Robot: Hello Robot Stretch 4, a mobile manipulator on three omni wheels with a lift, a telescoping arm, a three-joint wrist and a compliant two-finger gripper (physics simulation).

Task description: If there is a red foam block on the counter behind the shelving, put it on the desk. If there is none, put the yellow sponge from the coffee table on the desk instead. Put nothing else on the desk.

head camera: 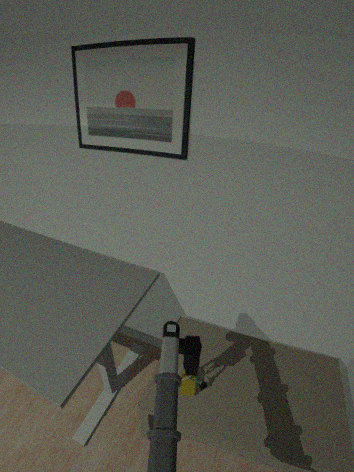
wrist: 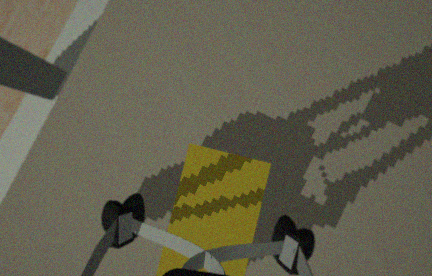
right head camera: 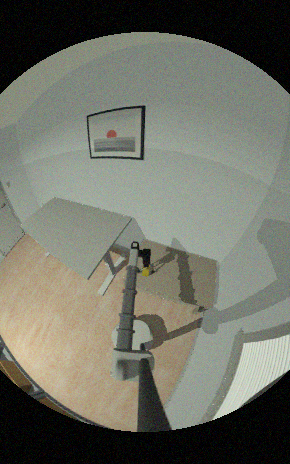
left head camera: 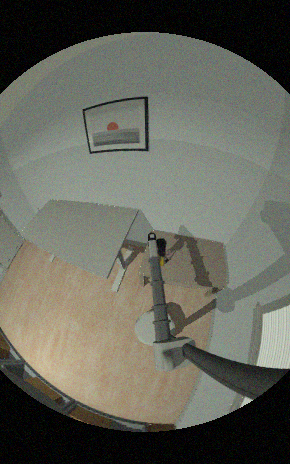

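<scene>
Tan coffee table (right head camera: 179, 276), (left head camera: 193, 262), (wrist: 330, 101). Framed picture (head camera: 134, 96), (right head camera: 119, 132), (left head camera: 122, 124). The gripper (wrist: 208, 221).
</scene>
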